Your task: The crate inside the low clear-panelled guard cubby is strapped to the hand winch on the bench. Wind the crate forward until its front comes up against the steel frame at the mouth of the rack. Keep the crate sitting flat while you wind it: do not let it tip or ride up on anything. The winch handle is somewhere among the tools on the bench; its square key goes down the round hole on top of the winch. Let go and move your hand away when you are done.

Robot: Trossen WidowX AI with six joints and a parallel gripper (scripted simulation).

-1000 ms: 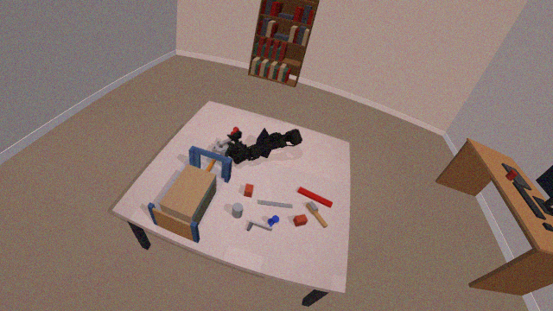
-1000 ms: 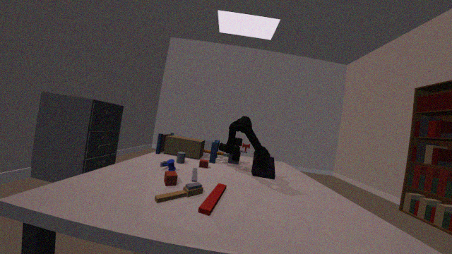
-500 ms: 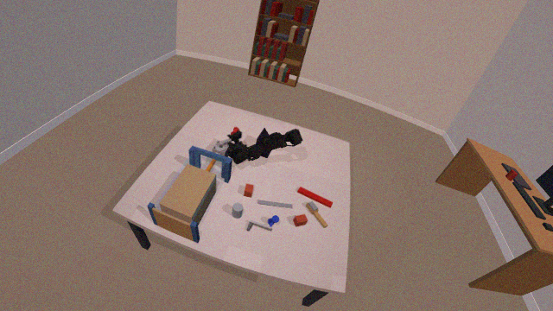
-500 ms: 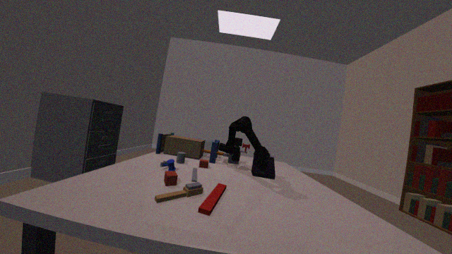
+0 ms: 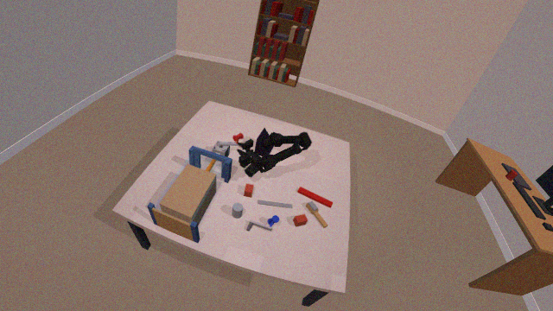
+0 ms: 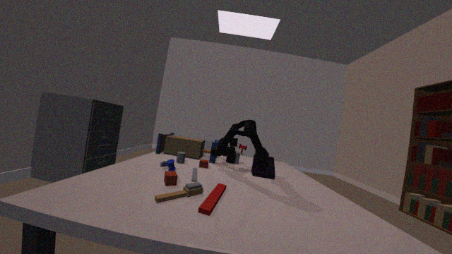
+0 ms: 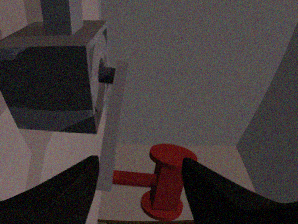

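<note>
My gripper tip is now 50 mm past the red knob, 20 mm to the left of it and 10 mm below it. The rest, counted from my gripper tip: blue frame: 170 mm ahead, 90 mm to the right, 30 mm below; then winch handle: 60 mm to the right, 30 mm behind, 20 mm below; then grey winch: 120 mm to the right, 100 mm below.
</note>
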